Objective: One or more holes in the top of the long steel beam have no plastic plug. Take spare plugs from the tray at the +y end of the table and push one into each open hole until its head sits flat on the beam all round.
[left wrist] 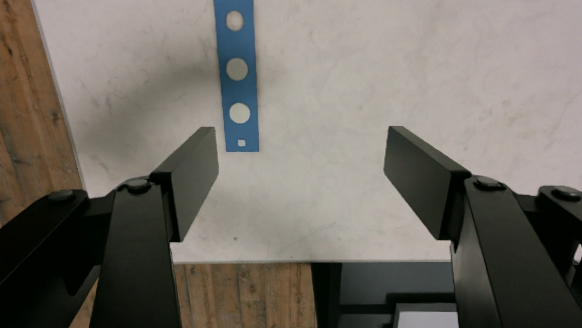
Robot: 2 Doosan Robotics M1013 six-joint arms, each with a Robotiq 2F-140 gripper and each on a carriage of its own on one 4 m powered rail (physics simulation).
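The long beam shows as a blue strip at the upper centre-left of the left wrist view, running from the top edge down to its square end. Three round pale spots and a small square mark show along it. The uppermost spot is shaded along its edge, the middle one is greyer, and the lowest one is evenly pale. I cannot tell which are plugs and which are open holes. My left gripper is open and empty, above the table, with one fingertip beside the beam's end. The plug tray and my right gripper do not show.
The pale table top lies under the beam. Its left edge and its lower edge show, with a wooden floor beyond. A dark grey structure with a white-topped box stands past the lower edge.
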